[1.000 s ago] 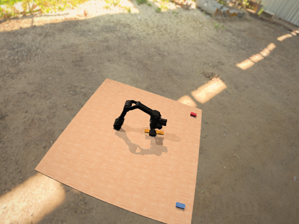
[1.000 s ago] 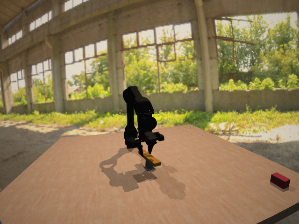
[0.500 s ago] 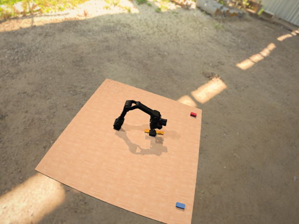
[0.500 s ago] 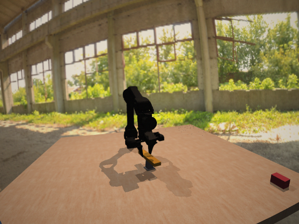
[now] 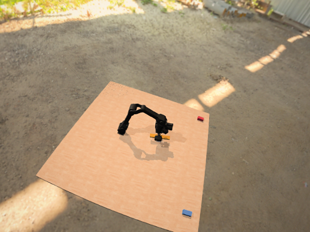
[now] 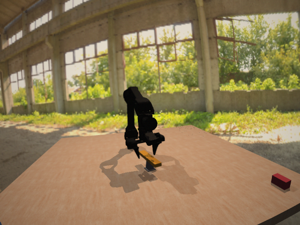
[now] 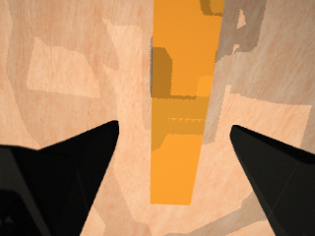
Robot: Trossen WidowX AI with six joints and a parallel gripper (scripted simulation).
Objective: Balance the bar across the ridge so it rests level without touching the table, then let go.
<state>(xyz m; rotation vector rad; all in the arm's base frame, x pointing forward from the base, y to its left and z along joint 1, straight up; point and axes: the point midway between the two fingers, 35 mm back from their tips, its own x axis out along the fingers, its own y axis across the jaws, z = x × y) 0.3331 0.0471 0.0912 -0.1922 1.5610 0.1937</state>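
My gripper tip is 3 cm short of the orange bar and 1 cm to the right of it. The rest, counted from my gripper tip: blue block 41 cm ahead, 55 cm to the right, 4 cm below; then red block 41 cm ahead, 45 cm to the left, 4 cm below.
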